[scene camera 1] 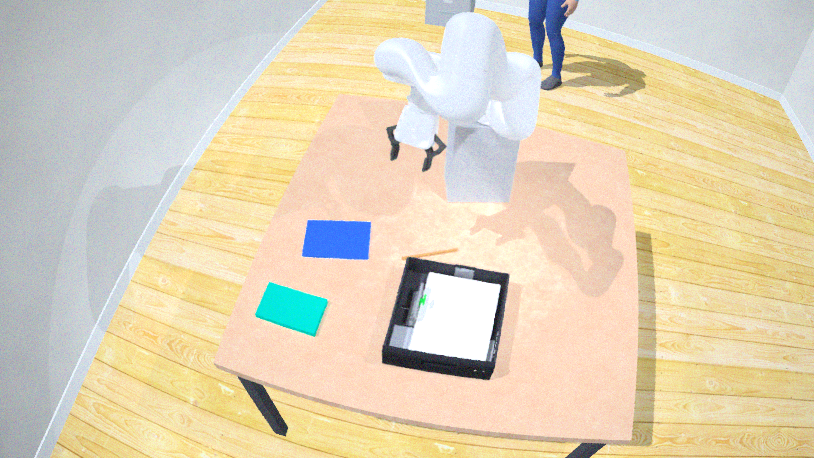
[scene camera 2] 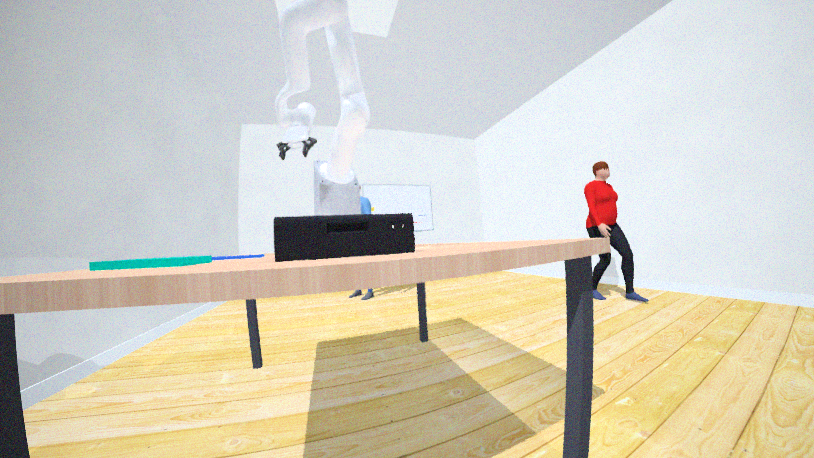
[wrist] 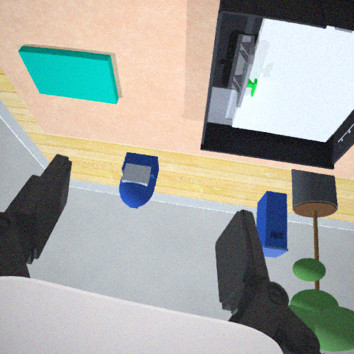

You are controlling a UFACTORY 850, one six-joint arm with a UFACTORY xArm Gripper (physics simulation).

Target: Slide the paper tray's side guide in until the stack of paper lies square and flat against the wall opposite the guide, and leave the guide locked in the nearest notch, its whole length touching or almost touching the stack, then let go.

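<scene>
The black paper tray (scene camera 1: 437, 366) (scene camera 2: 307, 243) (wrist: 265, 150) stands on the table. The white stack of paper (scene camera 1: 458, 319) (wrist: 300, 80) lies inside it, toward the wall opposite the guide. A narrow dark strip shows beside that wall in scene camera 1; whether the stack touches it or is fully square is unclear. The grey side guide (scene camera 1: 416, 307) (wrist: 243, 65), with a green part (scene camera 1: 422, 299) (wrist: 253, 87), stands at the stack's left side, close to it. Contact and notch cannot be made out. My gripper (scene camera 1: 409, 164) (scene camera 2: 294, 156) (wrist: 151, 204) is open and empty, high above the table and away from the tray.
A blue sheet (scene camera 1: 336, 239) (scene camera 2: 239, 257) and a teal block (scene camera 1: 292, 309) (scene camera 2: 150, 263) (wrist: 72, 75) lie left of the tray. A thin orange-brown stick (scene camera 1: 429, 254) lies behind the tray. A potted plant (wrist: 315, 192) stands beyond the table in the wrist view.
</scene>
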